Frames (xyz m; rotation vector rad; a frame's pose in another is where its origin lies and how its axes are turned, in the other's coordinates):
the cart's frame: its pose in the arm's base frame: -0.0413 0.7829 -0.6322 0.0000 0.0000 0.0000
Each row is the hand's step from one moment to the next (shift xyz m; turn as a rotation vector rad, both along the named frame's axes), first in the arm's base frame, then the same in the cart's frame.
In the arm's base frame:
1: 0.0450 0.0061 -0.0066 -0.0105 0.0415 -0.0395
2: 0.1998 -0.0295 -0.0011 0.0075 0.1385 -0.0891
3: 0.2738 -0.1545 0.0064 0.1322 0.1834 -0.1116
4: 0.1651 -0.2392 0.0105 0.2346 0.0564 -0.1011
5: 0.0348 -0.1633 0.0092 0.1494 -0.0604 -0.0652
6: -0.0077 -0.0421 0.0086 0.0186 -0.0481 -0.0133
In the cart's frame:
1: 0.0450 0.0061 -0.0066 -0.0105 0.0415 -0.0395
2: 0.1998 -0.0295 -0.0011 0.0075 0.1385 -0.0891
3: 0.2738 -0.1545 0.0064 0.1322 0.1834 -0.1116
4: 0.1651 -0.2392 0.0105 0.2346 0.0564 -0.1011
5: 0.0348 -0.1633 0.0092 0.1494 -0.0604 -0.0652
6: -0.0077 -0.0421 0.0086 0.0186 -0.0481 -0.0133

